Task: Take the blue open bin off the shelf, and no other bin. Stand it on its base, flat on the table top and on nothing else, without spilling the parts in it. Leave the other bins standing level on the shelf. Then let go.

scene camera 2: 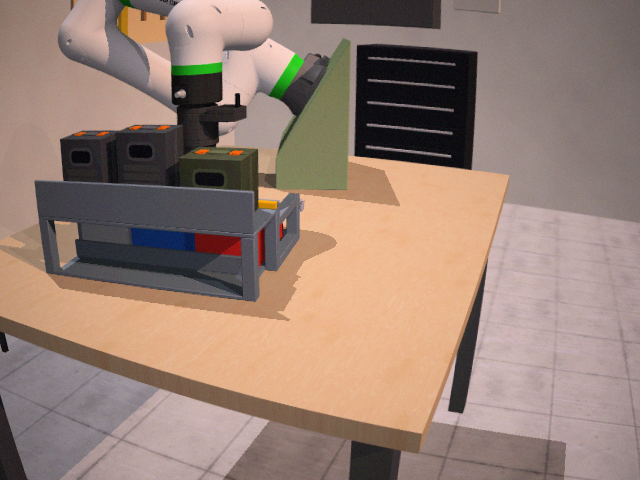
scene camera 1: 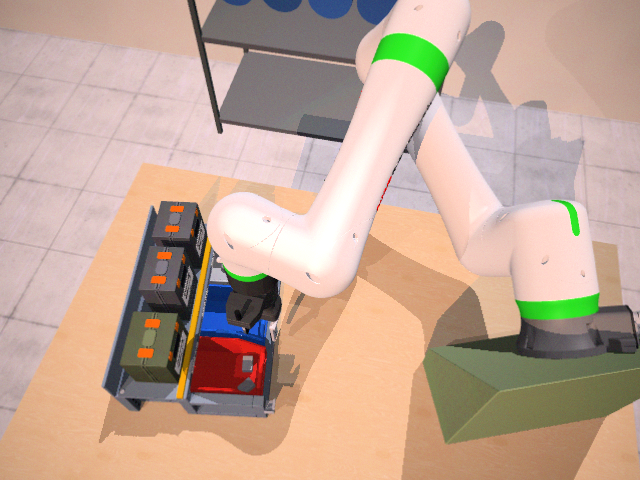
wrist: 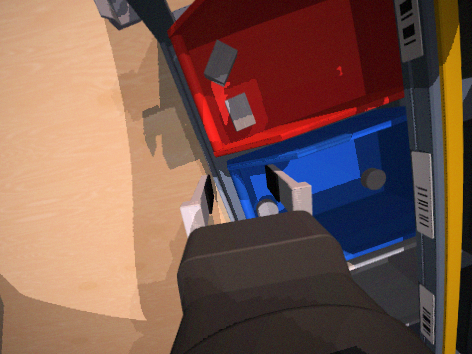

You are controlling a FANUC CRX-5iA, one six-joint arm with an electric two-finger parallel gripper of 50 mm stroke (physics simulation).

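Places are measured from the arm's base along level axes (x ahead, y left, z up), in centimetres.
Pixels of known places: gripper, between the fingertips: (scene camera 1: 261, 333) (wrist: 239, 181); arm's base, origin of its link: (scene camera 2: 311, 91) (scene camera 1: 563, 347).
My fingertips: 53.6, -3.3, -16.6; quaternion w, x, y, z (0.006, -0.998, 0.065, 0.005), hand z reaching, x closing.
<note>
For each thing: its top centre in the pictures, then the offset to it from my fingertips, as dx, dy, dz. Level surfaces: height alone.
- blue open bin, centre of its top: (wrist: 356, 201) (scene camera 2: 177, 205) (scene camera 1: 222, 307) +8.1, -3.0, +3.8
- red bin, centre of its top: (wrist: 314, 39) (scene camera 2: 240, 208) (scene camera 1: 216, 362) +6.8, +8.3, +3.8
- grey bin, centre of its top: (wrist: 365, 305) (scene camera 2: 125, 200) (scene camera 1: 232, 260) +8.1, -14.1, +3.8
- yellow strip, centre of its top: (wrist: 456, 193) (scene camera 1: 197, 301) +12.4, -2.6, +6.9
- wooden table, height of its surface: dz -4.3
The blue open bin (scene camera 1: 212, 321) (scene camera 2: 162, 238) (wrist: 325, 172) sits in the shelf (scene camera 1: 227, 409) (scene camera 2: 144, 206), between the red bin (scene camera 1: 217, 364) (scene camera 2: 217, 244) (wrist: 305, 60) and a grey bin (scene camera 2: 105, 233) (wrist: 382, 280). Two round grey parts show inside it in the wrist view, one at the back (wrist: 373, 178) and one near the front. My gripper (scene camera 1: 247, 329) (wrist: 239, 181) points down and is open. In the wrist view one finger is over the bin's inside, the other outside its front wall. The fingertips' height against the rim is unclear. Boxes hide the fingers in scene camera 2.
Three cases, two dark grey (scene camera 1: 174, 222) (scene camera 1: 161, 276) and one green (scene camera 1: 149, 346) (scene camera 2: 219, 170), stand on the shelf behind a yellow strip (scene camera 1: 195, 320) (wrist: 450, 150). A second arm holds a large green wedge (scene camera 1: 537, 408) (scene camera 2: 315, 155) over the wooden table (scene camera 1: 356, 428) (scene camera 2: 361, 310).
</note>
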